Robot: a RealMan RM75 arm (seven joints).
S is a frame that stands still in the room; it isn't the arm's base.
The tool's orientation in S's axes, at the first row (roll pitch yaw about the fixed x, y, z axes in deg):
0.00 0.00 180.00
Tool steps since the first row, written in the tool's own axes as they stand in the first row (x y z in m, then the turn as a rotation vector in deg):
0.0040 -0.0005 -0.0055 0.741 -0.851 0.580
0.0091 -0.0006 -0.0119 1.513 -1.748 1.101
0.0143 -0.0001 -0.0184 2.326 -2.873 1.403
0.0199 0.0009 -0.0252 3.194 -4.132 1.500
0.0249 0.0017 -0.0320 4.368 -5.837 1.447
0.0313 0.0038 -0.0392 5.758 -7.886 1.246
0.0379 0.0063 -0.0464 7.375 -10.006 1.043
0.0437 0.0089 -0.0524 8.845 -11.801 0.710
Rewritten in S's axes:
-0.0040 0.0005 -0.0055 -0.741 0.851 0.580
-0.0091 0.0006 -0.0119 -1.513 1.748 1.101
-0.0143 0.0001 -0.0184 -2.326 2.873 1.403
-0.0199 -0.0009 -0.0252 -3.194 4.132 1.500
-0.0249 -0.0017 -0.0320 -4.368 5.837 1.447
-0.0313 -0.0038 -0.0392 -5.758 7.886 1.246
-0.0379 -0.0063 -0.0464 -7.375 10.006 1.043
-0.0437 -0.0089 -0.0524 -8.845 11.801 0.710

